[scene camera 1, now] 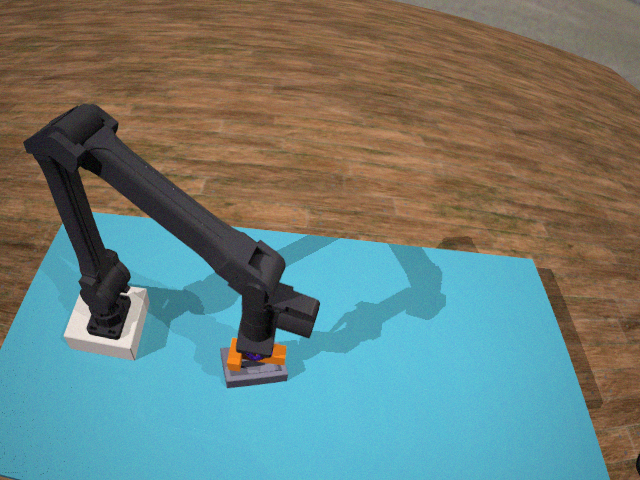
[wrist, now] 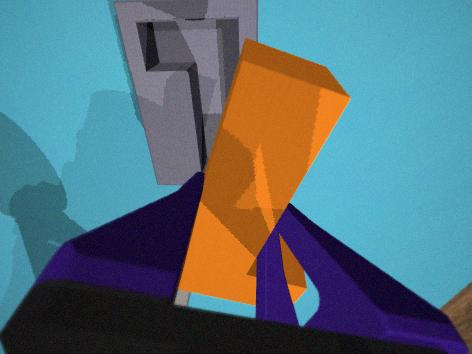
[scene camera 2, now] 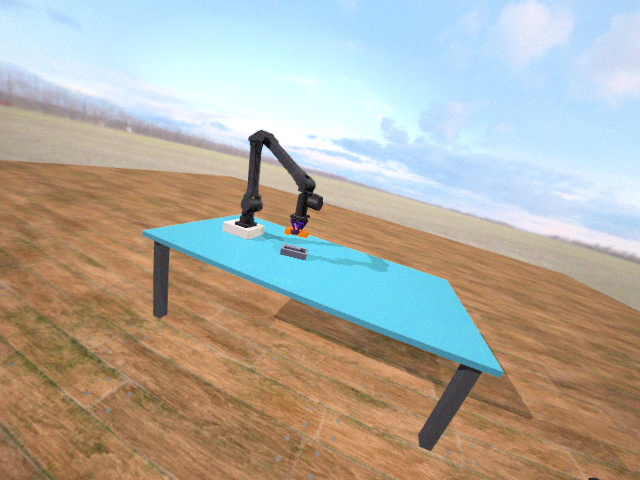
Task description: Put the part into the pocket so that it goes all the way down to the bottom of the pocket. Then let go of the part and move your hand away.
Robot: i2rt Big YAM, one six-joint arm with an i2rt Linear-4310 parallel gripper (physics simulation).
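Frame: origin at the arm's base, x ahead, y right, z down, level; millimetres.
Seen in the pictures: gripper, fingertip midpoint: (scene camera 1: 255, 352) (wrist: 233, 192) (scene camera 2: 297, 233); arm's base, origin of the base link: (scene camera 1: 109, 316) (scene camera 2: 246, 224).
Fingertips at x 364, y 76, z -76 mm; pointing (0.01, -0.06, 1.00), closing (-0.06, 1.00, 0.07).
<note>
Pixels of each thing's top centre, then the offset from my fingertips to it. "spot": a spot on its surface instead. Level surfaces: height alone.
- orange L-shaped block, middle of its top: (wrist: 272, 236) (scene camera 1: 257, 353) (scene camera 2: 297, 229) dx +3, dy +16, dz -25 mm
- grey block with the pocket, middle of its top: (wrist: 196, 110) (scene camera 1: 253, 361) (scene camera 2: 295, 248) dx -5, dy -34, dz +96 mm
- L-shaped pocket, surface spot: (wrist: 202, 45) spot: dx +34, dy -43, dz +127 mm
- blue table, its level: dz +132 mm
The part is an orange L-shaped block (scene camera 1: 234, 360) (scene camera 2: 303, 234) (wrist: 272, 110). My gripper (scene camera 1: 254, 355) (scene camera 2: 297, 226) (wrist: 233, 192) is shut on its long bar and holds it in the air. The grey block with the pocket (scene camera 1: 256, 379) (scene camera 2: 293, 253) (wrist: 172, 120) lies on the table under and beside the part. In the wrist view the L-shaped pocket (wrist: 202, 45) has its short leg at the far end, pointing left. The part's short leg is at the near end, pointing right, and its long bar is turned relative to the pocket. The part hides some of the pocket's right side.
The arm's white base block (scene camera 1: 100, 346) (scene camera 2: 235, 228) stands on the blue table (scene camera 1: 392, 413) (scene camera 2: 361, 304), to the left of the grey block in scene camera 1. The arm's shadows fall across the table. A wooden floor (scene camera 1: 361, 129) (scene camera 2: 206, 387) lies around it.
</note>
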